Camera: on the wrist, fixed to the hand. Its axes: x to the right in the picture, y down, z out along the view.
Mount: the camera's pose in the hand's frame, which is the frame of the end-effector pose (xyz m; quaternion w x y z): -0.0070 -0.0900 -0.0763 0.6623 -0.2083 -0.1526 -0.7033
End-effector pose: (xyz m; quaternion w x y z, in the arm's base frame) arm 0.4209 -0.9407 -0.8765 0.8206 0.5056 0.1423 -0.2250
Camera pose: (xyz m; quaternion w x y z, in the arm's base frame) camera 0.3682 -0.9058 -0.9764 0.5123 0.0295 0.3715 -0.7737
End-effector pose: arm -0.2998 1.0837 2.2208 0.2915 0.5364 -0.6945 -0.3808
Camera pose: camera -0.1889 1.0619 2.1863 0.0690 -0.7249 0.0479 0.6837
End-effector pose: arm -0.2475 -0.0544 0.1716 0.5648 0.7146 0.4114 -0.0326
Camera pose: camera -0.3403 0.0075 0.1324 0.5628 0.0613 0.6957 -0.4422
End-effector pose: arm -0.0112 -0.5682 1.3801 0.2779 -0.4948 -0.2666 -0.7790
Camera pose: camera -0.1189 -0.5564 1.3329 0.5076 0.3170 0.4047 0.6914
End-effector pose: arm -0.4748 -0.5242 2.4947 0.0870 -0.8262 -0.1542 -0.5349
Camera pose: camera -0.5742 -0.4645 2.5179 0.5142 0.5385 0.5850 0.3215
